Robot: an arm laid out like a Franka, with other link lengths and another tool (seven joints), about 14 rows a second.
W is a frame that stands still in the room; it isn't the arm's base.
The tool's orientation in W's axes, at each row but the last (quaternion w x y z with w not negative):
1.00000, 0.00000, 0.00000, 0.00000
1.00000, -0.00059, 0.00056, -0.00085
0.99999, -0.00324, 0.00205, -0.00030
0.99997, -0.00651, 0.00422, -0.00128
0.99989, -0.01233, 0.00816, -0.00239
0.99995, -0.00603, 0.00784, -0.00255
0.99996, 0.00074, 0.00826, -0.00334
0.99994, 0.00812, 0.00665, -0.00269
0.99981, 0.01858, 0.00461, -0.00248
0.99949, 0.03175, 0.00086, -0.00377
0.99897, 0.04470, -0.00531, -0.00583
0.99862, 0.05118, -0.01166, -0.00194
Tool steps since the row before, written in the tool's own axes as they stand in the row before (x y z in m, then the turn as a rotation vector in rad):
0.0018, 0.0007, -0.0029, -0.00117, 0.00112, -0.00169
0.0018, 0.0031, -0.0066, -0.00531, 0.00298, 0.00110
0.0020, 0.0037, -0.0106, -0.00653, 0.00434, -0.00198
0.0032, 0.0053, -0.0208, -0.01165, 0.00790, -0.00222
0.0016, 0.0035, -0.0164, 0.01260, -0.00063, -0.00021
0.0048, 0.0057, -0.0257, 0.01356, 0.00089, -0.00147
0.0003, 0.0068, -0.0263, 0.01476, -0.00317, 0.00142
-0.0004, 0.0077, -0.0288, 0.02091, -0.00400, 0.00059
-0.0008, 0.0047, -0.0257, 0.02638, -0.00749, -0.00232
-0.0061, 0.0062, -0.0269, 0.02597, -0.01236, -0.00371
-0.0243, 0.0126, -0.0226, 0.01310, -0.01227, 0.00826
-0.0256, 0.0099, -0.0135, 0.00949, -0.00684, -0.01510
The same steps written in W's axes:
0.0018, 0.0007, -0.0029, -0.00117, 0.00112, -0.00169
0.0018, 0.0031, -0.0066, -0.00530, 0.00299, 0.00110
0.0020, 0.0036, -0.0106, -0.00654, 0.00433, -0.00198
0.0030, 0.0050, -0.0209, -0.01165, 0.00790, -0.00222
0.0013, 0.0031, -0.0165, 0.01259, -0.00070, -0.00040
0.0044, 0.0054, -0.0258, 0.01354, 0.00080, -0.00169
-0.0001, 0.0068, -0.0263, 0.01476, -0.00327, 0.00117
-0.0007, 0.0082, -0.0287, 0.02089, -0.00412, 0.00025
-0.0010, 0.0057, -0.0255, 0.02632, -0.00752, -0.00284
-0.0061, 0.0079, -0.0264, 0.02587, -0.01229, -0.00454
-0.0239, 0.0149, -0.0216, 0.01287, -0.01312, 0.00726
-0.0252, 0.0114, -0.0130, 0.00982, -0.00531, -0.01550

